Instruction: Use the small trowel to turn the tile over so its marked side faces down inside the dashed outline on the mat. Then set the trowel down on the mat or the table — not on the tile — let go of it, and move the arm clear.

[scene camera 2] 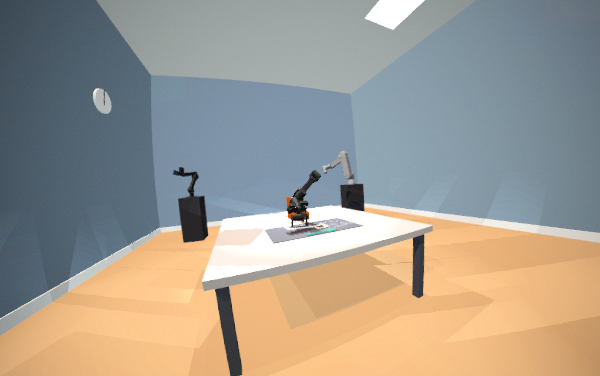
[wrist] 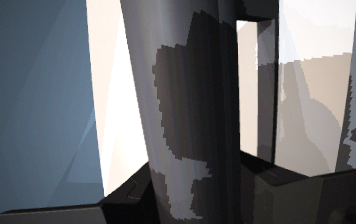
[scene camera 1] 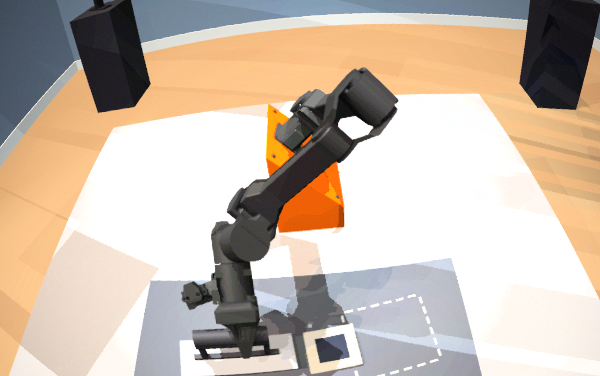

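My gripper (scene camera 1: 246, 356) is visible together with a mat (scene camera 1: 398, 331). The wrist view also shows my gripper (wrist: 192, 154); scene camera 2 also shows the mat (scene camera 2: 279, 234).
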